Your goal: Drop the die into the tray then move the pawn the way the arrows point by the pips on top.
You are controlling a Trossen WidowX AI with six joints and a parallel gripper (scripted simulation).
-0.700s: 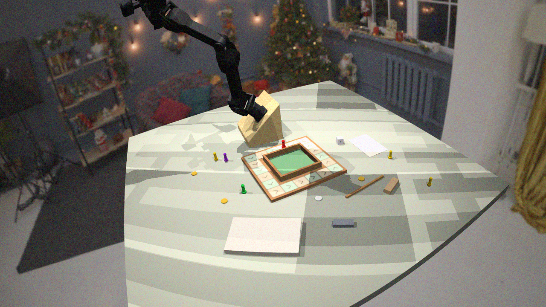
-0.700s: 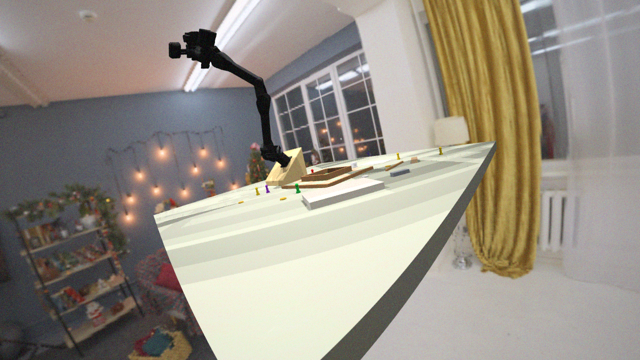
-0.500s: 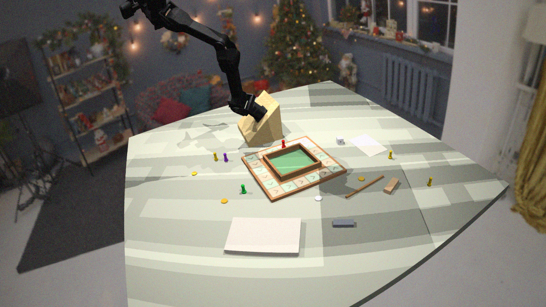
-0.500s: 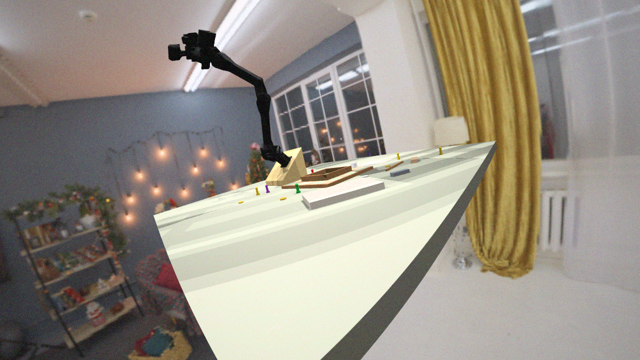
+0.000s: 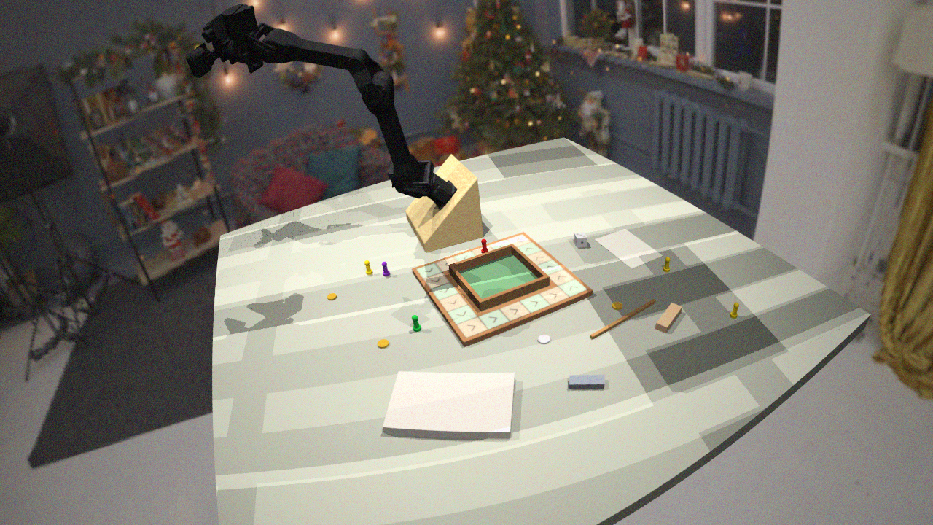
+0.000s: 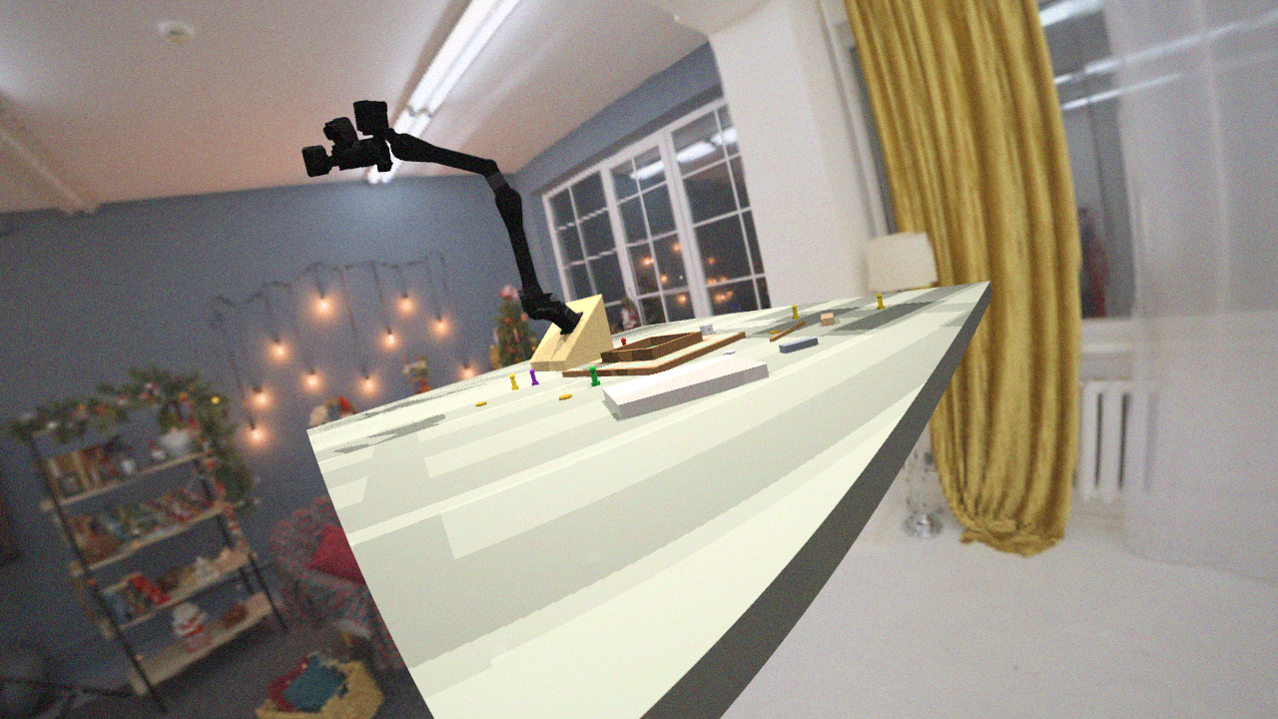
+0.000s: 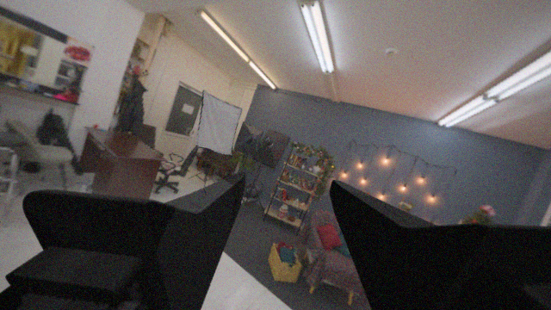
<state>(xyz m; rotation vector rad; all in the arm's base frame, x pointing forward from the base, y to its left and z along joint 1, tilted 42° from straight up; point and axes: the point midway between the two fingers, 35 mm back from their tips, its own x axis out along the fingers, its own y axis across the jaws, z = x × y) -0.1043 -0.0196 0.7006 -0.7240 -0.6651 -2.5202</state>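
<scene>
Right now my gripper tip is 350 mm short of the white die, 750 mm to the right of it and 610 mm above it. The rest, counted from my gripper tip: purple pawn (250 mm ahead, 310 mm to the left, 600 mm below); red pawn (290 mm ahead, 540 mm to the left, 590 mm below); green pawn (470 mm ahead, 320 mm to the left, 600 mm below).
</scene>
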